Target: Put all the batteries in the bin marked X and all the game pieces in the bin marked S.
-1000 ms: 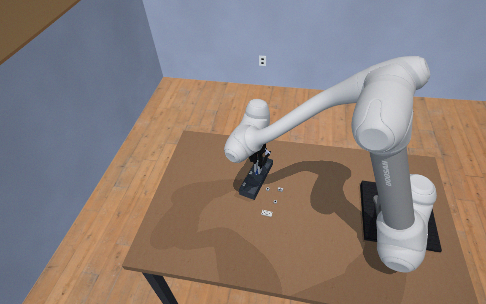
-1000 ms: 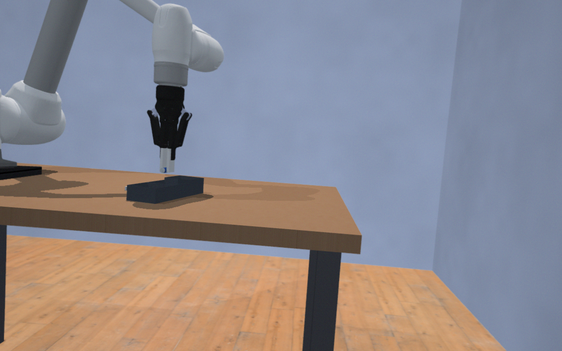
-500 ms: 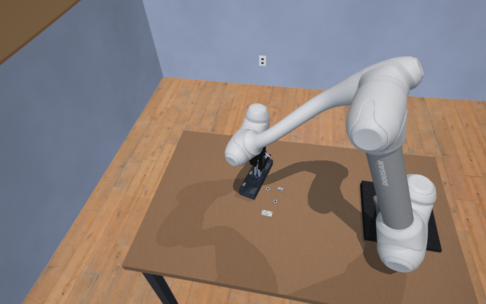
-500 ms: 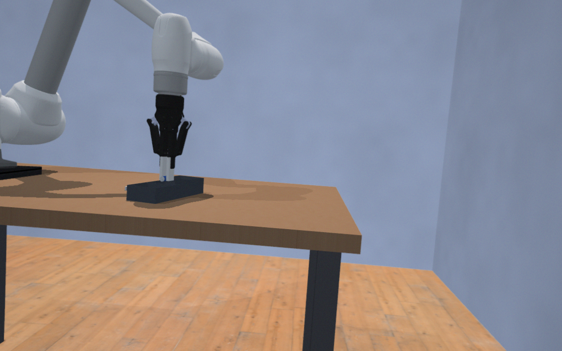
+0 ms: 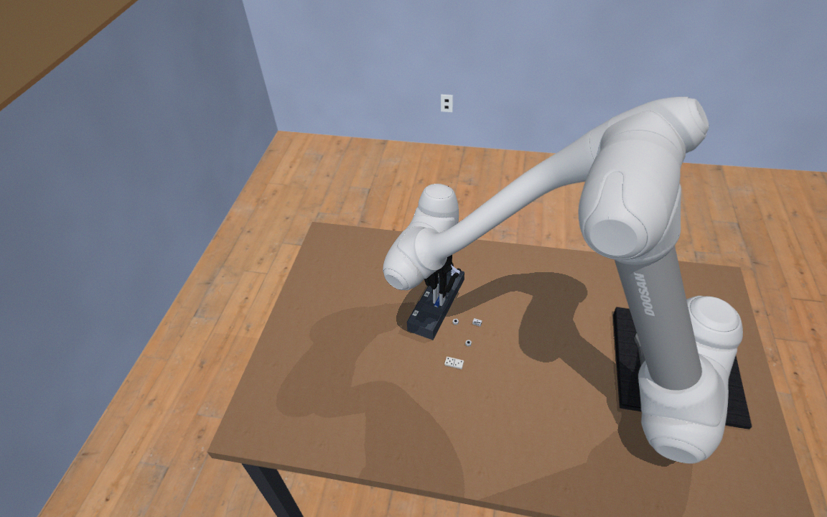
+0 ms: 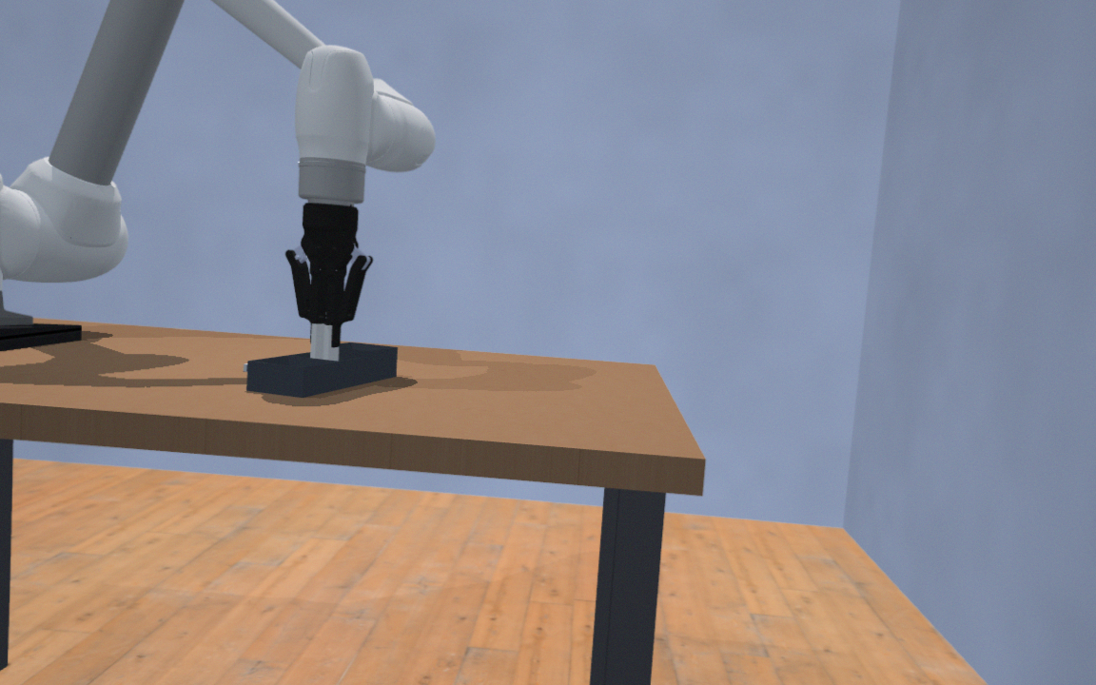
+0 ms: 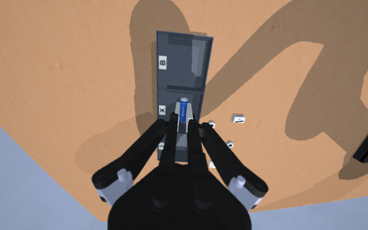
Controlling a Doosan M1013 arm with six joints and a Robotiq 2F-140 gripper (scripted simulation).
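The blue battery is 3 cm below my hand. The rest, counted from my hand: dark three-part bin 1 cm ahead, 3 cm below; then white domino 6 cm behind, 20 cm to the left, 5 cm below.
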